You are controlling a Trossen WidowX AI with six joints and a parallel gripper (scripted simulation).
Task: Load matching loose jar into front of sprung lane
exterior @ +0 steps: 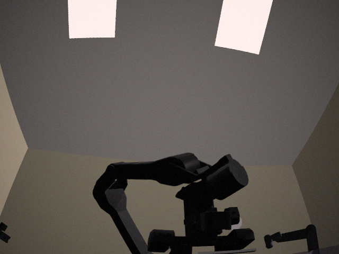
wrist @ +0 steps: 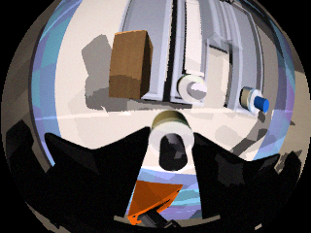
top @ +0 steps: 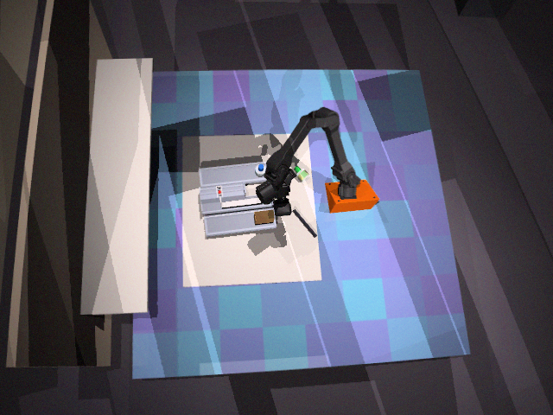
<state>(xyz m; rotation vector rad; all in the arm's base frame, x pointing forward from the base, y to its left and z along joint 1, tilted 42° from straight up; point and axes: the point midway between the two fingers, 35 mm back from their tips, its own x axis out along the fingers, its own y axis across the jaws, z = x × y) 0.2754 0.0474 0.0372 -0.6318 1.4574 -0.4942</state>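
My gripper tip is 60 mm to the right of the brown box, 60 mm short of it and 60 mm above it. From my gripper tip the other things lie so: black rod (110 mm behind, 90 mm below, 80 mm to the left).
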